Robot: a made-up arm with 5 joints. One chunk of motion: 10 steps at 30 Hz.
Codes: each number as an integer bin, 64 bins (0 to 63) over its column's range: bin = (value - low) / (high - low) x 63, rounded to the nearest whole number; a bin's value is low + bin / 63 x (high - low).
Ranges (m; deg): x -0.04..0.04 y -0.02..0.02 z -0.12..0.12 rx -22..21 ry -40..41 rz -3..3
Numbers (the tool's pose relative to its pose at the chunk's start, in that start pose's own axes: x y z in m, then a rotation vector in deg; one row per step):
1: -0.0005 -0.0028 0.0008 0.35 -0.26 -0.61
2: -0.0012 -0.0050 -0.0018 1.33 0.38 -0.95
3: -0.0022 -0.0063 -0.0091 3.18 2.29 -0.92
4: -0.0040 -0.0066 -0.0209 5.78 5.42 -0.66
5: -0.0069 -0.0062 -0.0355 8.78 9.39 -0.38
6: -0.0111 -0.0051 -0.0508 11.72 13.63 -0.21
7: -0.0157 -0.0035 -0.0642 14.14 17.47 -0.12
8: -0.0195 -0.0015 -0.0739 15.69 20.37 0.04
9: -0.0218 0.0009 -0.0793 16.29 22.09 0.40
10: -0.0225 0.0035 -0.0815 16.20 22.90 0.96
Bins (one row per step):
1: 31 27 32 33 31 25
2: 31 24 31 34 31 22
3: 30 22 29 37 33 22
4: 28 21 26 41 35 25
5: 26 22 22 45 38 28
6: 23 23 18 49 42 29
7: 19 26 15 53 45 30
8: 16 29 12 55 47 32
9: 14 33 11 56 48 36
10: 14 37 10 56 49 42

